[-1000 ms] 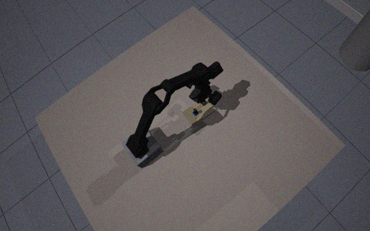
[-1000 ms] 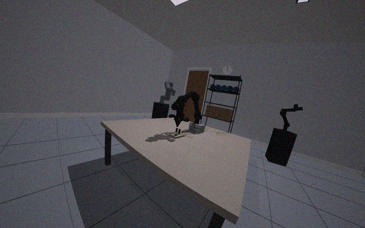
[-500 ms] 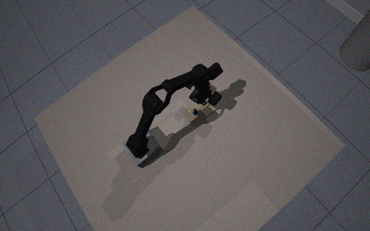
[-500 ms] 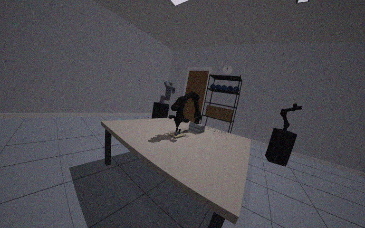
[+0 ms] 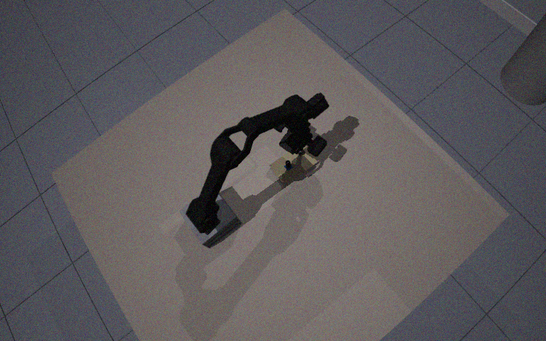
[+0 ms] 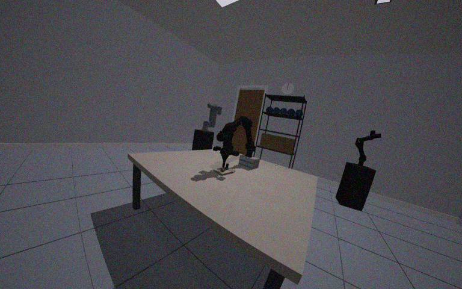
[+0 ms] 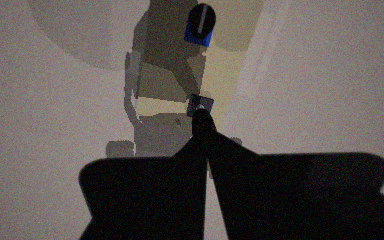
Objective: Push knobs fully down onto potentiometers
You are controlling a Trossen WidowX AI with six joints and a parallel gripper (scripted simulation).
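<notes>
My gripper tip is 7 cm past the dark knob, 1 cm to the left of it and 4 cm above it.
</notes>
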